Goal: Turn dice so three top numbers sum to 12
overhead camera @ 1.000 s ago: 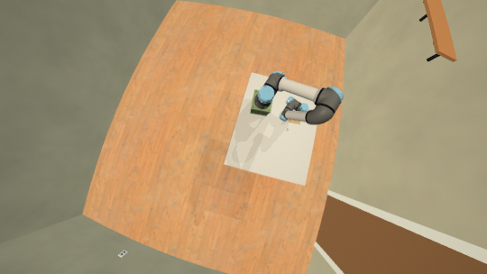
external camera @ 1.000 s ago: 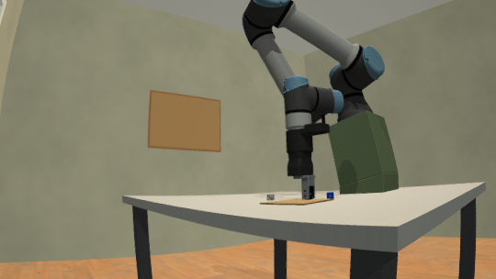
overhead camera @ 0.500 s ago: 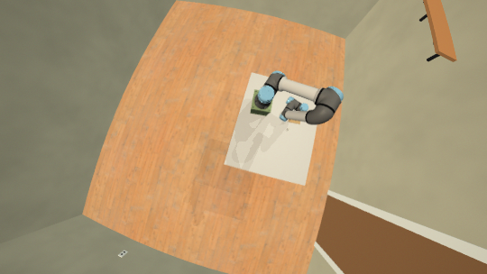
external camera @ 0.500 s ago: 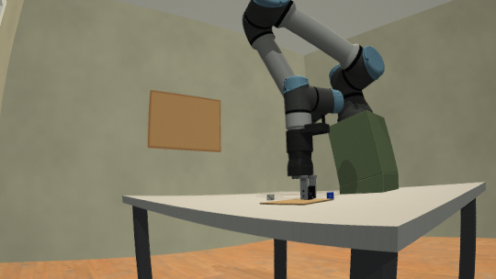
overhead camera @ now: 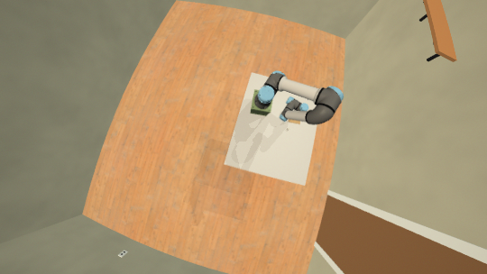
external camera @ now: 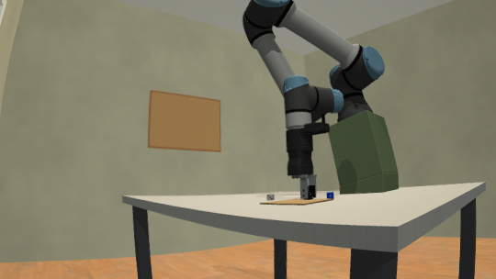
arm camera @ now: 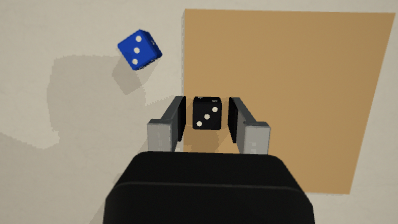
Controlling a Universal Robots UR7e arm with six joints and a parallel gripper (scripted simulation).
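The black die is 1 cm below my hand. The rest, counted from my hand: blue die 6 cm behind, 3 cm to the left, 2 cm below; then white die 3 cm ahead, 15 cm to the right, 2 cm below; then tan mat 5 cm ahead, 2 cm to the left, 2 cm below.
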